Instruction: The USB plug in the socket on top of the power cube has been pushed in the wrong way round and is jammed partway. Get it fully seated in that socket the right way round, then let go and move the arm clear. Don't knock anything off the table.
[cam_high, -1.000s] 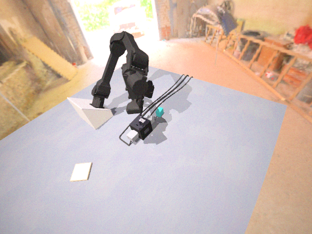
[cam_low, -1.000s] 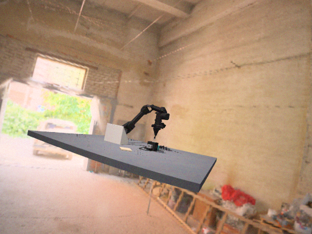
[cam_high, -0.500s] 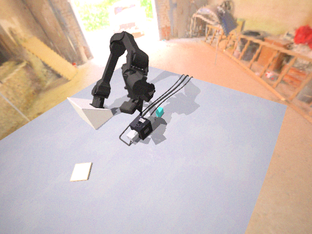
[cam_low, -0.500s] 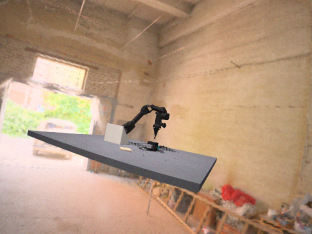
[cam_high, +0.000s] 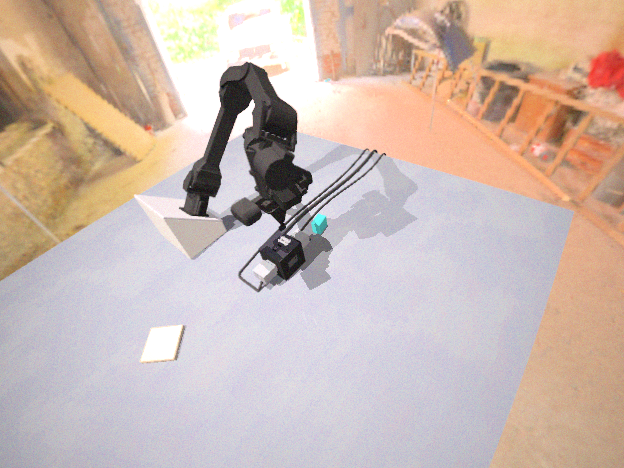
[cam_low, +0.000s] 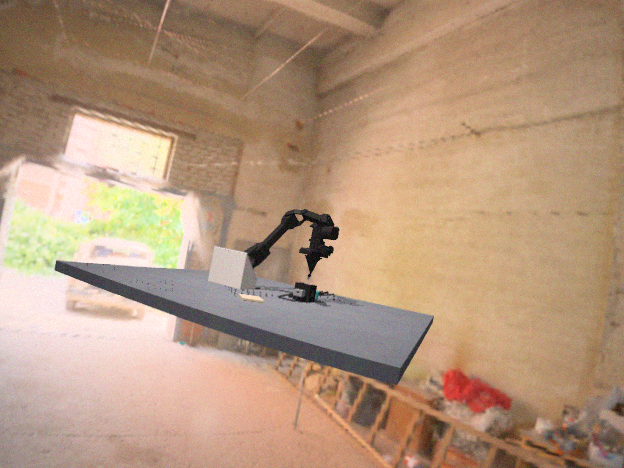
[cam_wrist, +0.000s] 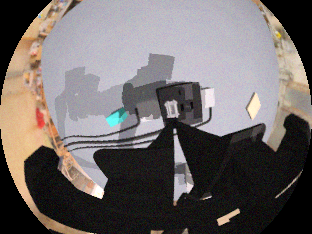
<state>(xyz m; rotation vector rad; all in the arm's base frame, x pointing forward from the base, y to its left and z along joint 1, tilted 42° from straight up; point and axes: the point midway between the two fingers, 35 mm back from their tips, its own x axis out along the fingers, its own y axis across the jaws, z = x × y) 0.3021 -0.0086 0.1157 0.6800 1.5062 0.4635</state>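
Right now my gripper tip is 20 mm above the USB plug. The rest, counted from my gripper tip: cream flat tile: 90 mm behind, 360 mm to the right, 130 mm below; teal block: 130 mm to the left, 120 mm below.
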